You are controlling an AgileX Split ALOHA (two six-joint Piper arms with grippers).
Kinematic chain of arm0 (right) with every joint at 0, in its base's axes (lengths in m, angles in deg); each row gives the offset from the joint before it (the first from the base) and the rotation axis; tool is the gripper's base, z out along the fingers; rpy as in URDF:
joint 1: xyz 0 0 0.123 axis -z
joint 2: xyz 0 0 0 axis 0.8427 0.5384 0
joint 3: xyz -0.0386 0.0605 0.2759 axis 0.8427 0.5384 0
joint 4: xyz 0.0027 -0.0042 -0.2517 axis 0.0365 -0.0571 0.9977
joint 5: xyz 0 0 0 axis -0.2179 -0.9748 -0.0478
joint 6: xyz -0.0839 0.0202 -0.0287 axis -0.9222 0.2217 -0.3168
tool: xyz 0 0 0 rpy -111.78 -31.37 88.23
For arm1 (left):
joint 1: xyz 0 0 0.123 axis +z
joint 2: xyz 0 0 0 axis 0.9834 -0.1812 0
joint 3: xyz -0.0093 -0.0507 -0.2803 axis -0.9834 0.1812 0
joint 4: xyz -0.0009 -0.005 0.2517 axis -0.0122 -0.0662 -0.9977
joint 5: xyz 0 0 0 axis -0.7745 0.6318 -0.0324
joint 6: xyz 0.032 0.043 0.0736 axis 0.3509 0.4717 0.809
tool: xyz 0 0 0 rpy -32.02 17.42 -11.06
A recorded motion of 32 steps. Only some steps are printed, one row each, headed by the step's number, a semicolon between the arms.
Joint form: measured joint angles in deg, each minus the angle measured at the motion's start. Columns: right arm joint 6, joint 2, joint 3, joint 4, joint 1, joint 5; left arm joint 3, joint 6, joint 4, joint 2, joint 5, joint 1.
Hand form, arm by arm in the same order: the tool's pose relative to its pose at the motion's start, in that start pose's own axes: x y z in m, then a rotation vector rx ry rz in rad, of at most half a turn. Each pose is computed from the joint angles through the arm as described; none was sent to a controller.
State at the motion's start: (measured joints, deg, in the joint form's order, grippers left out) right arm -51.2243 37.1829 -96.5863 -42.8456 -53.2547 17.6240; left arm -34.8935 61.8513 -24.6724 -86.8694 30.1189 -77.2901
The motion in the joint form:
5: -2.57 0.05 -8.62 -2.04 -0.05 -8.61; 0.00 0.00 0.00 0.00 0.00 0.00
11: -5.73 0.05 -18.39 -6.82 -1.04 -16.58; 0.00 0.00 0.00 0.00 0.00 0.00
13: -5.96 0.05 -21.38 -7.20 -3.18 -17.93; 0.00 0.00 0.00 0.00 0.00 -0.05
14: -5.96 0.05 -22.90 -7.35 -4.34 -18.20; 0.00 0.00 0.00 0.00 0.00 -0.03
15: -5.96 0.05 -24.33 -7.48 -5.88 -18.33; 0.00 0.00 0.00 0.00 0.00 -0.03
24: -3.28 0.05 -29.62 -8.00 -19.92 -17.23; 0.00 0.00 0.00 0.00 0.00 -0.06
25: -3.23 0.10 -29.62 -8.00 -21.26 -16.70; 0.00 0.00 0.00 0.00 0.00 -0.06
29: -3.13 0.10 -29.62 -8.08 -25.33 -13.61; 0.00 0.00 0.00 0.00 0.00 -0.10
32: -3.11 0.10 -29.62 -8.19 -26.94 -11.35; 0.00 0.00 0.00 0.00 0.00 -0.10
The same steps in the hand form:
5: -0.0183 0.0042 -0.0326 -0.0275 0.0041 -0.0234; 0.0000 0.0000 0.0000 0.0000 0.0000 0.0000
11: -0.0344 0.0185 -0.0735 -0.1092 -0.0203 -0.0647; 0.0000 0.0000 0.0000 0.0000 0.0000 0.0000
13: -0.0376 0.0332 -0.0869 -0.1230 -0.0469 -0.1062; 0.0000 0.0000 0.0000 0.0008 0.0000 0.0004
14: -0.0393 0.0413 -0.0938 -0.1306 -0.0674 -0.1264; 0.0000 0.0000 0.0000 0.0005 0.0000 0.0002
15: -0.0400 0.0517 -0.1006 -0.1392 -0.0885 -0.1532; 0.0000 0.0000 0.0000 0.0005 0.0000 0.0002
24: -0.0181 0.1426 -0.1297 -0.2108 -0.1780 -0.3464; 0.0000 0.0000 0.0000 0.0009 0.0000 0.0005
25: -0.0146 0.1510 -0.1301 -0.2172 -0.1844 -0.3678; 0.0000 0.0000 0.0000 0.0009 0.0000 0.0005
29: -0.0042 0.1768 -0.1329 -0.2475 -0.2303 -0.4301; 0.0000 0.0000 0.0000 0.0015 0.0000 0.0008
32: -0.0008 0.1878 -0.1347 -0.2676 -0.2649 -0.4525; 0.0000 0.0000 0.0000 0.0015 0.0000 0.0008

